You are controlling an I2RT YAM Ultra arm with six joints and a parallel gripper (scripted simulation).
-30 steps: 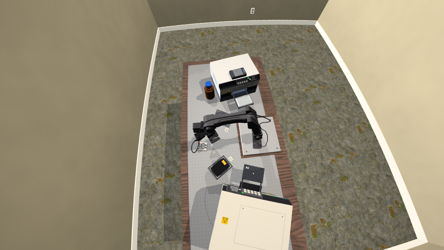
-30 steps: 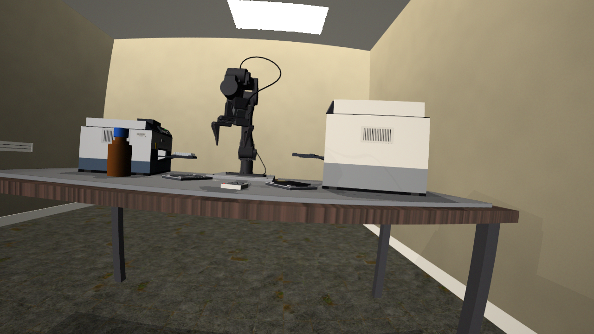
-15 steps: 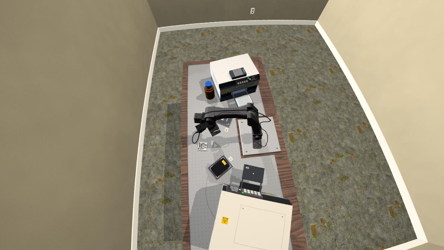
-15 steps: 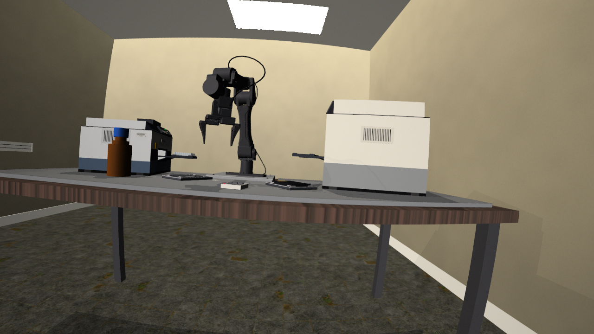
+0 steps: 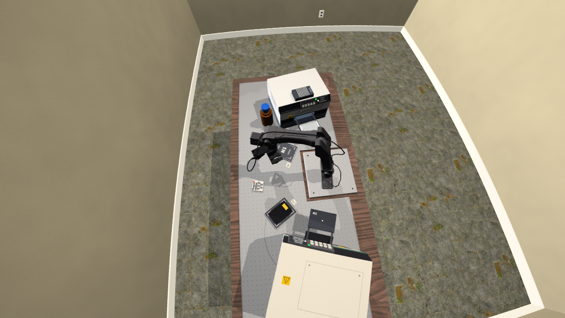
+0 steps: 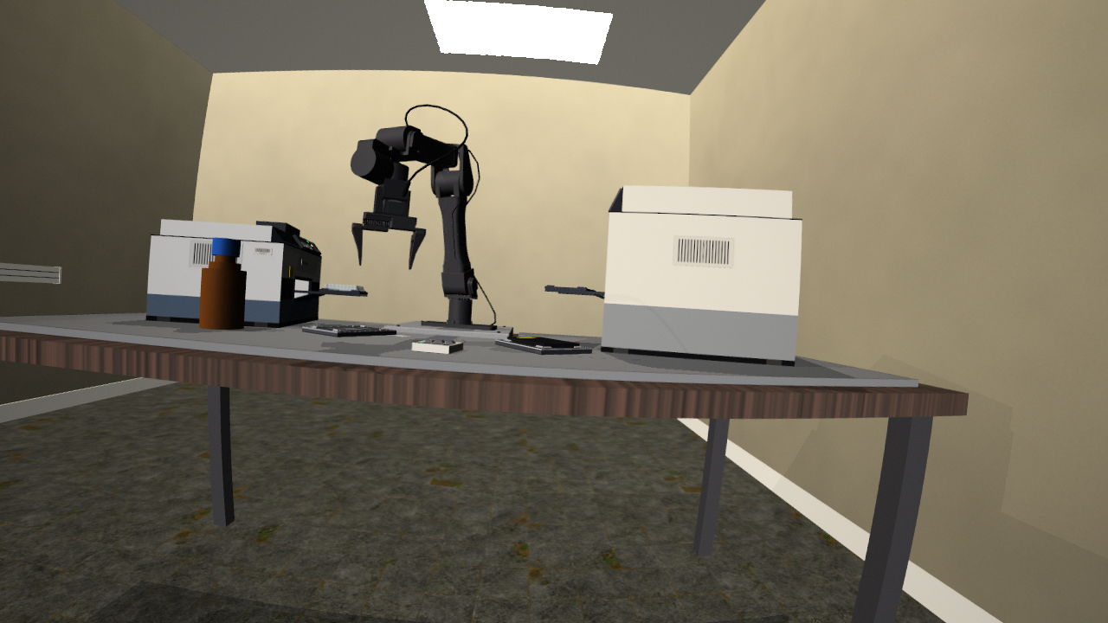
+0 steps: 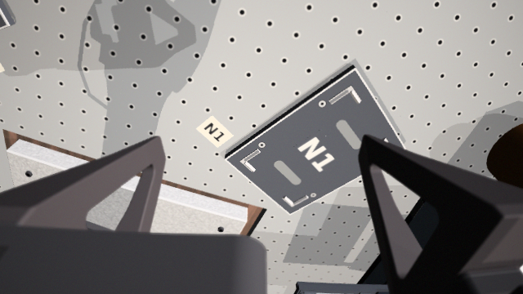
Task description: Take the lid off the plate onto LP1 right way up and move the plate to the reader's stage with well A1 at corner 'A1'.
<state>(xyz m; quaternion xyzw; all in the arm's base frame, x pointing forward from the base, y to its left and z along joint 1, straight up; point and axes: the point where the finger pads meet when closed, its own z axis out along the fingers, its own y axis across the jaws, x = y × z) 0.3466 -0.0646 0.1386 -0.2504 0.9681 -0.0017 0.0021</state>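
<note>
My gripper is now 24 cm past the clear well plate, 23 cm to the left of it and 5 cm above it. Round my hand: LP1 tag: 25 cm to the left, 15 cm below, 13 cm behind; then lid: 31 cm to the left, 13 cm below, 5 cm behind; then capped brown bottle: 34 cm to the right, 6 cm ahead, 4 cm below.
</note>
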